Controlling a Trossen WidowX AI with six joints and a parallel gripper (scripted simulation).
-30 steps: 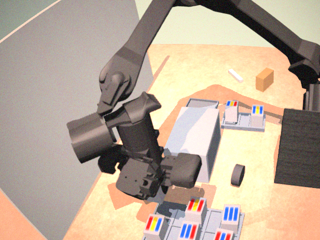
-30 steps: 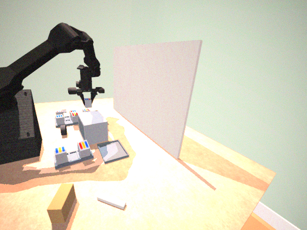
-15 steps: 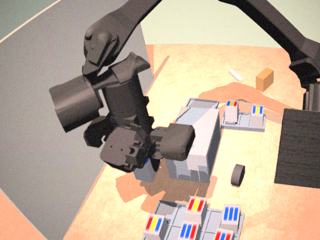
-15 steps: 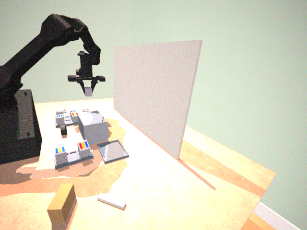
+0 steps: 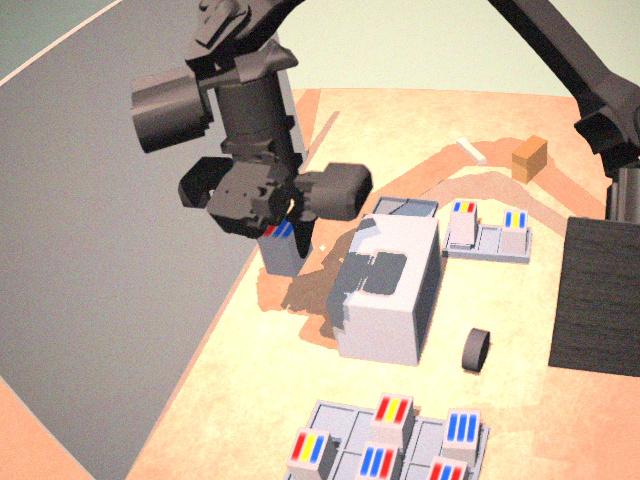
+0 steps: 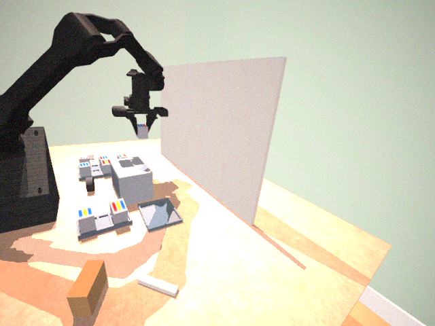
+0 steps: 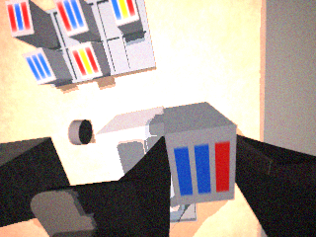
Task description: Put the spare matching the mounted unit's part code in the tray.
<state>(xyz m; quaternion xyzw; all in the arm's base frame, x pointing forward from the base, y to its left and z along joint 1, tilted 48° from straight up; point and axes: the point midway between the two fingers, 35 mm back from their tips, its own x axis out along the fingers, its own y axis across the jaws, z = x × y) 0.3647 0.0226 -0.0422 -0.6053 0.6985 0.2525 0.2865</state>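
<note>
Now: gripper tip 50 mm past the grey tray, 260 mm to the left of it and 180 mm above it. Also, from my gripper tip: mounted unit: 80 mm behind, 80 mm to the right, 130 mm below; grey spare block: 20 mm above; tall grey panel: 180 mm ahead, 100 mm to the right, 40 mm above.
</note>
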